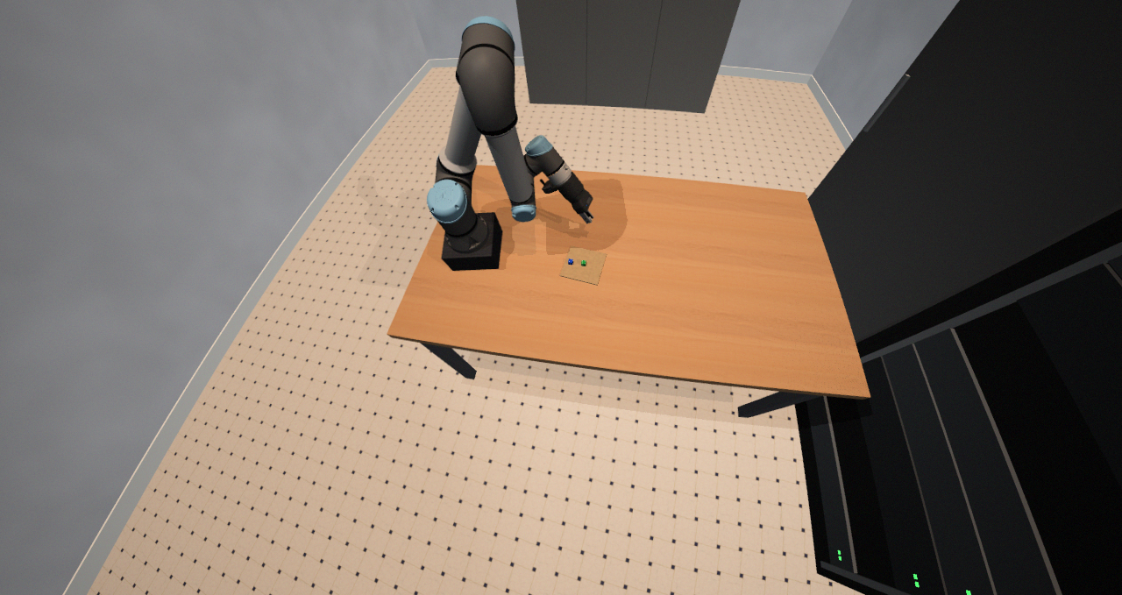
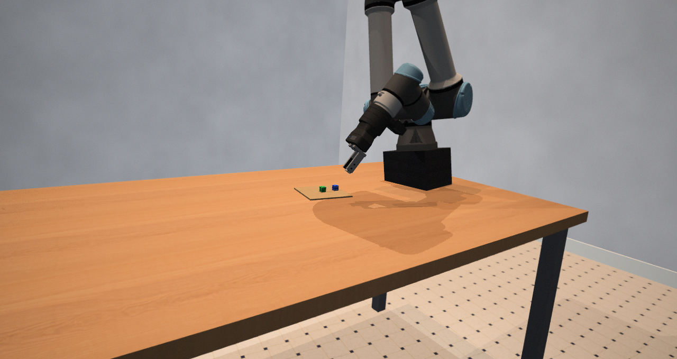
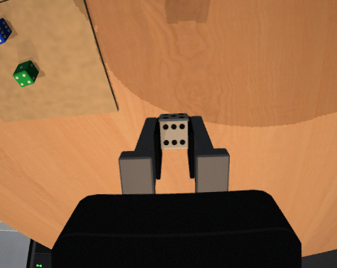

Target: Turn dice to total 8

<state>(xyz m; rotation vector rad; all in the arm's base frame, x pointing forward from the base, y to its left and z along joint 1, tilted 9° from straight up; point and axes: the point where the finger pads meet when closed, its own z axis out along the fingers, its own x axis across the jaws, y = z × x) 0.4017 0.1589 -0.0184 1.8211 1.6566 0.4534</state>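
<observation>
The white die lies 1 cm below my hand. Round my hand: green die 1 cm ahead, 13 cm to the right, 10 cm below; mat 1 cm ahead, 13 cm to the right, 11 cm below; blue die 4 cm behind, 14 cm to the right, 10 cm below.
</observation>
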